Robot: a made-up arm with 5 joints.
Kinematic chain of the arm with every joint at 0, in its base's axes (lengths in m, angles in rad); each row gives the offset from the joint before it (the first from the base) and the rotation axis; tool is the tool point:
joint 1: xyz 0 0 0.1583 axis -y
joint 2: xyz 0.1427 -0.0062 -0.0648 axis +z
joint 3: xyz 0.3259 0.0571 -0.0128 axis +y
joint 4: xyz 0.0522 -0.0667 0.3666 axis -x
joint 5: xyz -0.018 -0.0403 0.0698 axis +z
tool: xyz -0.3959 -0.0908 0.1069
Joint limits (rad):
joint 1: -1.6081..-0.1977
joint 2: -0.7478..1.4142
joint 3: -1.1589..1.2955
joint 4: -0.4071..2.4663
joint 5: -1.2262..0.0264
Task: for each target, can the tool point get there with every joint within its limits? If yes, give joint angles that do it. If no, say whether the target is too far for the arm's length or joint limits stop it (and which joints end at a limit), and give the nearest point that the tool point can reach.
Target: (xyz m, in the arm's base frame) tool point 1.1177 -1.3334 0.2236
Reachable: no: too far | nearest point 0.7697 -0.6119 0.2033 | short by 0.801 m
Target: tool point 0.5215 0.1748 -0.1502
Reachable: yes | joints -1.4714 0.0967 0.5420 1.4385 -0.2085
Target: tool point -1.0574 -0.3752 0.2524
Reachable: no: joint limits stop it (at a limit: joint 1, joint 2, joint 3) | nearest point -0.3118 -0.0496 0.1764 | short by 0.817 m
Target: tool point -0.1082 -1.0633 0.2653
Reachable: no: joint limits stop it (at a limit: joint 1, joint 5) | nearest point -0.0967 -0.3643 0.1024 | short by 0.718 m
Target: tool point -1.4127 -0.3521 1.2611
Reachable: no: too far | nearest point -0.2189 -0.0930 0.3291 | short by 1.537 m
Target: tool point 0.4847 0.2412 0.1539
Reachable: yes | joints -0.8397 -0.2084 0.1697 0.5506 -0.9587
